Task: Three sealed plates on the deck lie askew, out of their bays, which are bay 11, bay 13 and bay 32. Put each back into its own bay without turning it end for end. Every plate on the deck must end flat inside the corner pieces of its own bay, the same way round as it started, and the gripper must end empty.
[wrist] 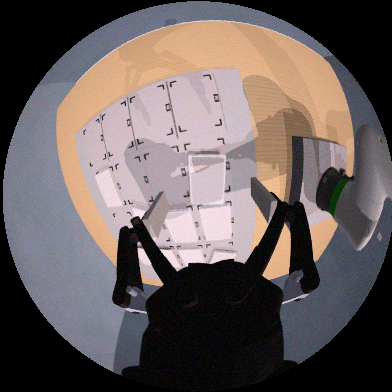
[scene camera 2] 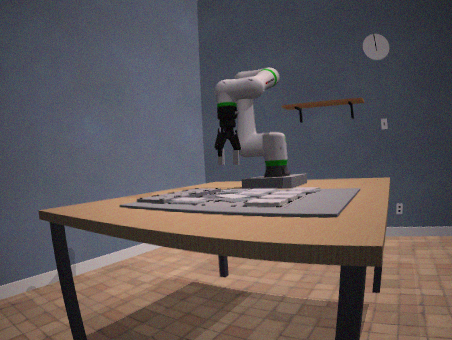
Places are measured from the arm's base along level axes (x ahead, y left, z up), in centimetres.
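Pixels of known places: gripper, fingertip midpoint: point(wrist: 208, 192) point(scene camera 2: 229, 164); arm's base at its link origin: point(wrist: 328, 188) point(scene camera 2: 277, 176).
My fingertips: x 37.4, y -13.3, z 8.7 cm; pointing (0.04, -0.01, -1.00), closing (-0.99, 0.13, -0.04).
For each thing: its top centre in the pictures, then the offset to it from my fingertips. Level surfaces: height alone.
- deck at its surface level: dz -13.2 cm
- pale plate at its top centre: point(wrist: 206, 181) point(scene camera 2: 234, 189) dz -11.5, dx +1.2, dy +2.6 cm
- white plate at its top centre: point(wrist: 180, 228) point(scene camera 2: 251, 192) dz -11.7, dx +12.9, dy +14.7 cm
- wooden table at its surface level: dz -14.2 cm
My gripper point(scene camera 2: 229, 159) point(wrist: 208, 192) is open and empty, high above the deck point(scene camera 2: 320, 206) point(wrist: 240, 100). In the wrist view a pale plate point(wrist: 207, 178) lies in the deck's right part, between the lines of the fingers and well below them. Dark corner pieces show beyond its far edge and at its right; whether it is flat inside them I cannot tell. Another plate point(wrist: 109, 187) lies near the deck's left edge. A white plate point(wrist: 182, 229) and a plate to its right point(wrist: 216, 223) lie nearer the gripper body. The left finger partly hides that area. Bay numbers are too small to read.
More plates show in the nearest row, partly hidden by the gripper body. Empty bays with corner pieces fill the deck's far rows. The robot's grey base block point(scene camera 2: 274, 181) point(wrist: 315, 175) stands beside the deck on the wooden table point(scene camera 2: 210, 227) point(wrist: 280, 55).
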